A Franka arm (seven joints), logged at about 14 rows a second.
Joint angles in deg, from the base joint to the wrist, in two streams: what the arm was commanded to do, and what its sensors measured. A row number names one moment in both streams.
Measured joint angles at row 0:
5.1, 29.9, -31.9, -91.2, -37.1, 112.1, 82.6
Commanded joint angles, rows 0 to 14:
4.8, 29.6, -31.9, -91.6, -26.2, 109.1, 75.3
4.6, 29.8, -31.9, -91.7, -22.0, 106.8, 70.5
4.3, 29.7, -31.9, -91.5, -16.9, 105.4, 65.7
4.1, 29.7, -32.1, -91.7, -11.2, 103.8, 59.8
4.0, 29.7, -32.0, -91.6, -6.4, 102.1, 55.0
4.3, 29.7, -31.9, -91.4, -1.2, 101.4, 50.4
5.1, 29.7, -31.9, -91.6, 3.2, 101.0, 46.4
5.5, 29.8, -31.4, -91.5, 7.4, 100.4, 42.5
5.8, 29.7, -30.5, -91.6, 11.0, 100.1, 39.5
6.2, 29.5, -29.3, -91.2, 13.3, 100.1, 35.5
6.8, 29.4, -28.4, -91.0, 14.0, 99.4, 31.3
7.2, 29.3, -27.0, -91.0, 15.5, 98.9, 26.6
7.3, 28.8, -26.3, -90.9, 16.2, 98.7, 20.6
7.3, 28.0, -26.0, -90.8, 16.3, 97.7, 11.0
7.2, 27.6, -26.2, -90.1, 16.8, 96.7, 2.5
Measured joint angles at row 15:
8.0, 29.6, -26.1, -90.9, 14.8, 99.4, 15.8
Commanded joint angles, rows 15 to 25:
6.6, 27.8, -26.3, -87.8, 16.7, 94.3, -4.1
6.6, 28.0, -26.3, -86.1, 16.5, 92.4, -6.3
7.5, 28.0, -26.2, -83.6, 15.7, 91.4, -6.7
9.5, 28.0, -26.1, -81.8, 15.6, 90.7, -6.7
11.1, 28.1, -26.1, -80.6, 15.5, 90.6, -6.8
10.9, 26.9, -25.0, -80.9, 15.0, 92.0, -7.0
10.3, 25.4, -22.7, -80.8, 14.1, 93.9, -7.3
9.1, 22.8, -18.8, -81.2, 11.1, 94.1, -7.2
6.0, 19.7, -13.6, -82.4, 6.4, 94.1, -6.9
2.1, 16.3, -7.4, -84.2, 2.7, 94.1, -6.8
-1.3, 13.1, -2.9, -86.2, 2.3, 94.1, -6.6
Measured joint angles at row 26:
5.9, 21.5, -12.2, -80.7, 5.6, 93.7, -6.2
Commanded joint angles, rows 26 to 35:
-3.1, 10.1, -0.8, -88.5, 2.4, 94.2, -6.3
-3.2, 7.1, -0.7, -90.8, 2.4, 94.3, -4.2
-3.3, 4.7, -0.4, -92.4, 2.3, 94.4, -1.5
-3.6, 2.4, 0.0, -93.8, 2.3, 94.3, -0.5
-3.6, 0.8, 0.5, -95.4, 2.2, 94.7, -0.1
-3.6, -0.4, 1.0, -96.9, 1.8, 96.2, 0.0
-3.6, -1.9, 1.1, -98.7, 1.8, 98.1, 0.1
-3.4, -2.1, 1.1, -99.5, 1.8, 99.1, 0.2
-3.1, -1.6, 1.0, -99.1, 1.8, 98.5, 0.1
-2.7, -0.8, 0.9, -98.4, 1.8, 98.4, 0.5
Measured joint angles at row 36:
-2.8, -0.6, 0.3, -96.9, 3.2, 96.9, -1.3
